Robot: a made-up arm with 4 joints. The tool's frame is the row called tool.
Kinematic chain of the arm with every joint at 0, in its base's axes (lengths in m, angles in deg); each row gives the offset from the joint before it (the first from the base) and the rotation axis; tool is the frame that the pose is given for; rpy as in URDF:
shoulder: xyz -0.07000 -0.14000 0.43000 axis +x
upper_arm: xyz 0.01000 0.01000 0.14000 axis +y
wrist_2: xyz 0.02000 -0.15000 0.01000 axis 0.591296 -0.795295 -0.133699
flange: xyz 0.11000 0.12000 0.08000 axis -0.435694 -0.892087 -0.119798
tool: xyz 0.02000 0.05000 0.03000 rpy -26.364 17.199 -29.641
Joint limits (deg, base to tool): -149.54..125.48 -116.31..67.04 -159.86..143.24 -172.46..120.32
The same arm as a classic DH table. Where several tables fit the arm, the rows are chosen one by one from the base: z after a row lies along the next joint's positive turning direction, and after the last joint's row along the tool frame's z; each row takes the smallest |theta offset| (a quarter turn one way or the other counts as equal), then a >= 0, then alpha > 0; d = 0 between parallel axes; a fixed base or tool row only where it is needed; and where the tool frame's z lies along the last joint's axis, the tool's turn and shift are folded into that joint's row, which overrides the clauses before.
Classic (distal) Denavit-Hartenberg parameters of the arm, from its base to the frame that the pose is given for. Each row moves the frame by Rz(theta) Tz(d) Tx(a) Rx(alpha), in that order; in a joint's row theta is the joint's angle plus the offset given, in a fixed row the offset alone. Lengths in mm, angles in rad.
base (fixed): a 140.0; alpha -1.5708; d 430.0; theta0 -1.5708
shoulder: a 140.0; alpha 1.5708; d -60.0; theta0 -1.5708
upper_arm: a 14.2; alpha -2.4903; d -117.3; theta0 0.2224
wrist_2: a 64.6; alpha -1.0839; d 74.5; theta0 0.2433
flange: a 11.8; alpha 2.1247; d -230.3; theta0 1.3085
tool (fixed): a 0.0; alpha 0.0000; d 24.2; theta0 3.0295
Joint limits (rad, base to tool): -2.6100..2.1900 -2.0300..1.1701 -2.7901..2.5000 -3.0100..2.1000

